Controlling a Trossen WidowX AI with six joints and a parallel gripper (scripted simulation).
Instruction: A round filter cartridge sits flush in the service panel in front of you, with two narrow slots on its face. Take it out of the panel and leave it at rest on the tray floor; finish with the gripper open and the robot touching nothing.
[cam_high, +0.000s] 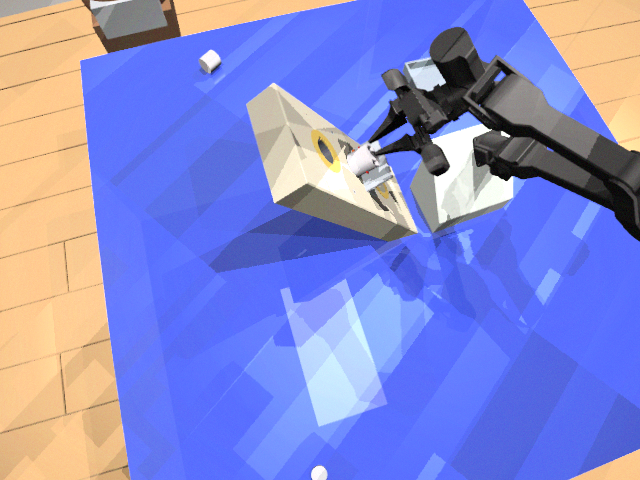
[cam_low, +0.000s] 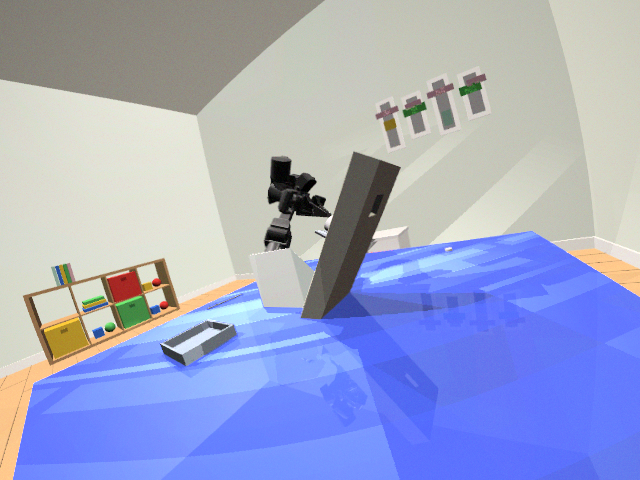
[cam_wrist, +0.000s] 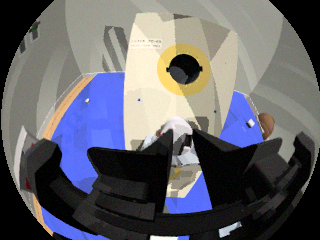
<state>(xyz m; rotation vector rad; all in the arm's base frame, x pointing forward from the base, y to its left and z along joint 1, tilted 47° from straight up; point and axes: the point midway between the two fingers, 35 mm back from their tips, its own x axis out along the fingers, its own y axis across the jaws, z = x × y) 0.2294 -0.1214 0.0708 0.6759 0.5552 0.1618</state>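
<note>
Right now my gripper tip is 1 cm short of the round filter cartridge and 2 cm above it. The rest, counted from my gripper tip: grey tray 36 cm behind, 24 cm to the right, 25 cm below.
</note>
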